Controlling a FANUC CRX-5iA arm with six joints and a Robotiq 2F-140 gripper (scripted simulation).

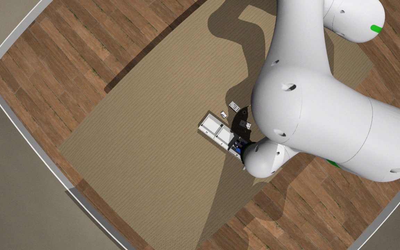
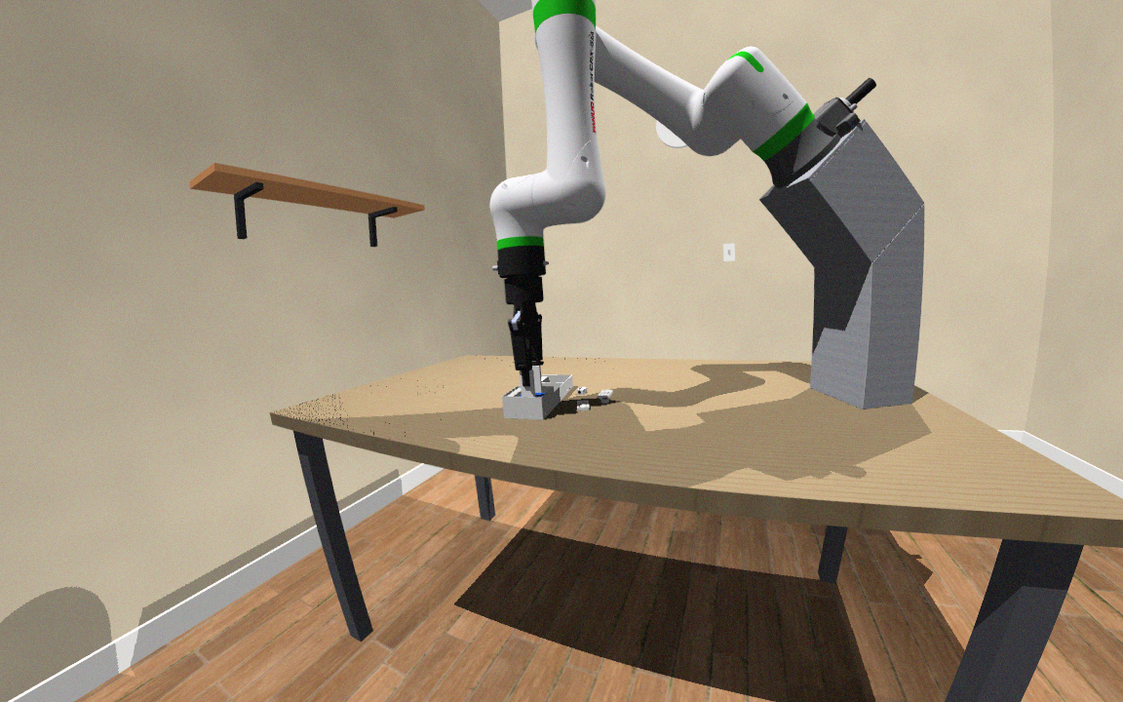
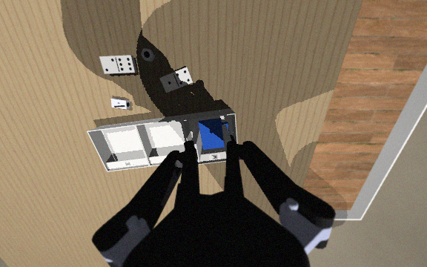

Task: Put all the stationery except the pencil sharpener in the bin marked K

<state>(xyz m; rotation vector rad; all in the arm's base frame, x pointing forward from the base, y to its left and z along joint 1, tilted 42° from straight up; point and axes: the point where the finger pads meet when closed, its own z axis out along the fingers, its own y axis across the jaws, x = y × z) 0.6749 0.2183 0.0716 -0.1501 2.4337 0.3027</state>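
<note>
Now: hand 3 cm above the blue note pad. Also, from my hand: grey bin: 3 cm ahead, 8 cm to the right, 4 cm below; white eraser: 1 cm to the right, 5 cm below; small dark ring: 11 cm behind, 11 cm to the right, 6 cm below.
</note>
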